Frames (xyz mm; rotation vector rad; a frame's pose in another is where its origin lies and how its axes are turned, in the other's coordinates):
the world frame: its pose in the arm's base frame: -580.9 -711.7 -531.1 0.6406 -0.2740 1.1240
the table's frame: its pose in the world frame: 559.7 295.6 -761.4 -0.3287 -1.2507 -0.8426
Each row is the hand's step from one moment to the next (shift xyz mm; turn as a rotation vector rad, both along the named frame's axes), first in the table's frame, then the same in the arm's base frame.
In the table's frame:
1: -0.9 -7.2 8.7 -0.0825 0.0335 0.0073
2: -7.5 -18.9 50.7 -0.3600 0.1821 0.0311
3: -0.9 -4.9 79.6 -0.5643 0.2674 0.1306
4: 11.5 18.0 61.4 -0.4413 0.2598 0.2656
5: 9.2 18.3 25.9 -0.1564 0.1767 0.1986
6: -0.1 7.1 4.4 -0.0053 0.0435 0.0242
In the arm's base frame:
1: -5.7 -8.3 -5.1 -0.0542 0.0659 -0.0264
2: -40.9 -33.6 -13.5 -0.2456 0.3093 -0.0881
3: -65.8 -44.8 4.5 -0.4486 0.4305 -0.1427
4: -51.0 -29.2 27.9 -0.5018 0.2793 -0.0549
5: -22.4 -8.6 22.7 -0.2886 0.0930 0.0566
6: -5.7 1.9 5.8 -0.0347 0.0159 0.0324

